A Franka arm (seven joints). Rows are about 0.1 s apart.
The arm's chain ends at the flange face. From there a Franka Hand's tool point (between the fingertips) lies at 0.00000 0.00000 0.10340 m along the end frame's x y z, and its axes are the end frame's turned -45 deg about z.
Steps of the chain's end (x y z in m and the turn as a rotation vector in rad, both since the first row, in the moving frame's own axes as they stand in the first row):
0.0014, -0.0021, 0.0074, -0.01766, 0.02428, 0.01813
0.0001, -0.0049, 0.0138, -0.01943, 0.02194, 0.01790
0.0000, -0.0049, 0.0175, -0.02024, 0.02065, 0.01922
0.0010, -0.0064, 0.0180, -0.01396, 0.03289, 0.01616
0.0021, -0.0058, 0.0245, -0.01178, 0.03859, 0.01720
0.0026, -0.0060, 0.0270, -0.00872, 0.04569, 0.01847
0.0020, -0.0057, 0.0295, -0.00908, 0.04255, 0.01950
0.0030, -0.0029, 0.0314, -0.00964, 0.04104, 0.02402
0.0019, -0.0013, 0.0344, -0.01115, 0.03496, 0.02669
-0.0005, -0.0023, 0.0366, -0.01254, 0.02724, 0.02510
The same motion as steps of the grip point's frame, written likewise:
0.0029, 0.0026, 0.0074, -0.02966, 0.00468, 0.01813
0.0037, -0.0004, 0.0138, -0.02925, 0.00177, 0.01790
0.0035, -0.0005, 0.0175, -0.02891, 0.00029, 0.01922
0.0066, -0.0004, 0.0179, -0.03313, 0.01339, 0.01616
0.0075, 0.0011, 0.0244, -0.03562, 0.01896, 0.01720
0.0087, 0.0016, 0.0269, -0.03847, 0.02614, 0.01847
0.0079, 0.0012, 0.0294, -0.03651, 0.02367, 0.01950
0.0064, 0.0038, 0.0313, -0.03584, 0.02220, 0.02402
0.0040, 0.0038, 0.0343, -0.03260, 0.01684, 0.02669
0.0023, 0.0009, 0.0366, -0.02813, 0.01039, 0.02510

